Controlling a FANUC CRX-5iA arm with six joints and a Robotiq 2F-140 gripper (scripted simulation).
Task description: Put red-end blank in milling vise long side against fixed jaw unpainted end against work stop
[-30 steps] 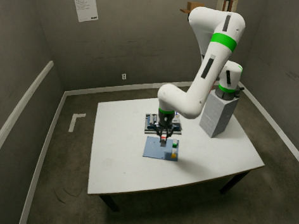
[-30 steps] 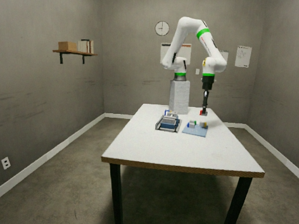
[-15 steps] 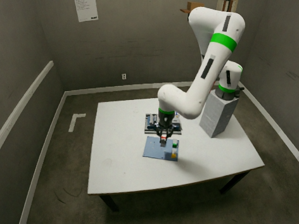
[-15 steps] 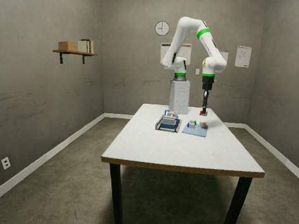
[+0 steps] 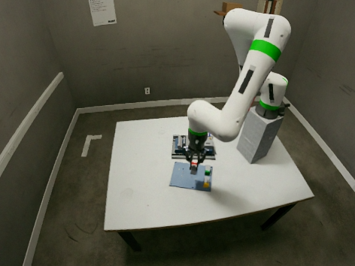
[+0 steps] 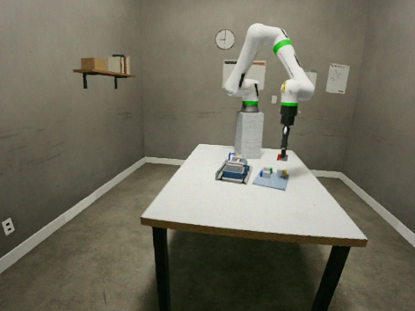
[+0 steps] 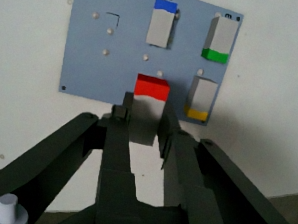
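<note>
My hand is 230 mm to the left of the work stop, 100 mm above it and 10 mm short of it. Also, from my hand: yellow-ended blank (160 mm below, 80 mm behind, 30 mm to the left); then red-ended blank (30 mm below); then blue-ended blank (160 mm below, 80 mm to the right, 30 mm behind).
</note>
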